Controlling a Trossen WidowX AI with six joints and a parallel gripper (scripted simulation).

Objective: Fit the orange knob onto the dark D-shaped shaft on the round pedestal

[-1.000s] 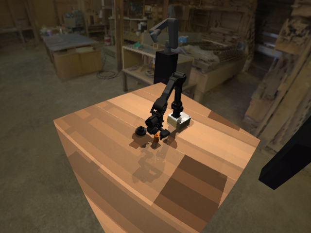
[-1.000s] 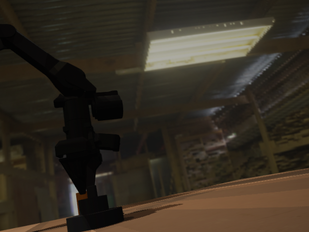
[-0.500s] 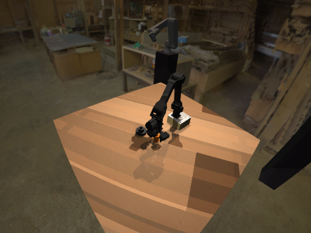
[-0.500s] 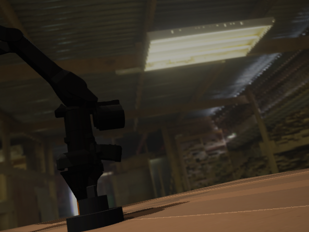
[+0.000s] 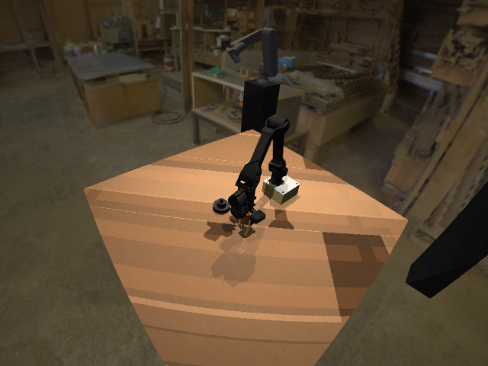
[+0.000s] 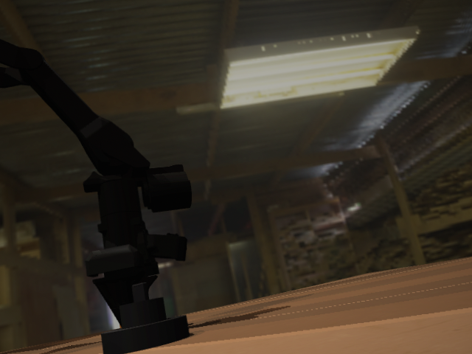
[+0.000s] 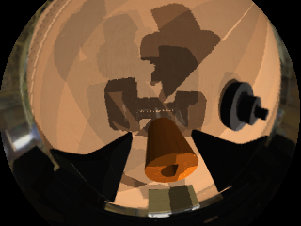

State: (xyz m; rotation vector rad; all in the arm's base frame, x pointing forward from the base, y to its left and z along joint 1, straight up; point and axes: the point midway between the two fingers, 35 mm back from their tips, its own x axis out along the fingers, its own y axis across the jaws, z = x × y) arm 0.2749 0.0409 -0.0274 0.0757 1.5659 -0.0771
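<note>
The pedestal is 2 cm ahead of my gripper tip, 14 cm to the right of it and 2 cm above it. Round my gripper tip: orange knob 2 cm above.
</note>
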